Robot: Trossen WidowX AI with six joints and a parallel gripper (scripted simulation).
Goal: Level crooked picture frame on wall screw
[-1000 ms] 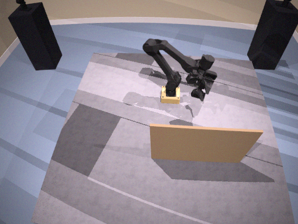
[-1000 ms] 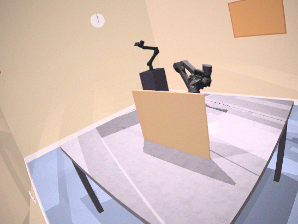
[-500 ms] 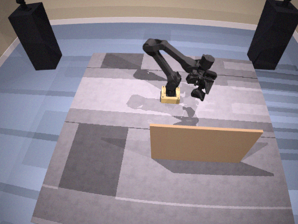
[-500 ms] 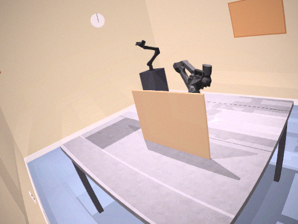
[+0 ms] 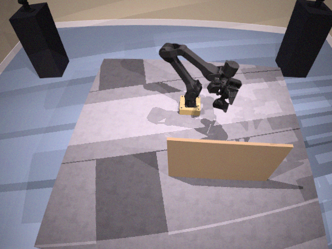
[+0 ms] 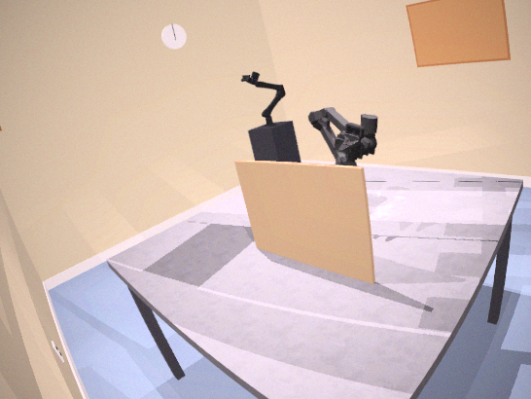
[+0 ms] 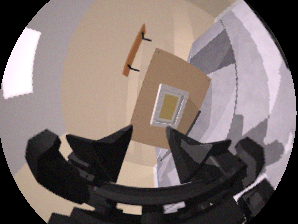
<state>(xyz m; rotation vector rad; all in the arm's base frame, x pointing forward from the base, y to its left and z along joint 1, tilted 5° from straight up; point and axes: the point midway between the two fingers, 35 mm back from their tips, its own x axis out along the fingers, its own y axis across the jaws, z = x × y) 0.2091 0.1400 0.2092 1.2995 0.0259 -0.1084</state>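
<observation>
The picture frame is 190 mm ahead of my gripper tip, 30 mm to the right of it and 90 mm below it. From my gripper tip the other things lie so: tan wall panel: 200 mm ahead, 20 mm to the right, 100 mm below.
</observation>
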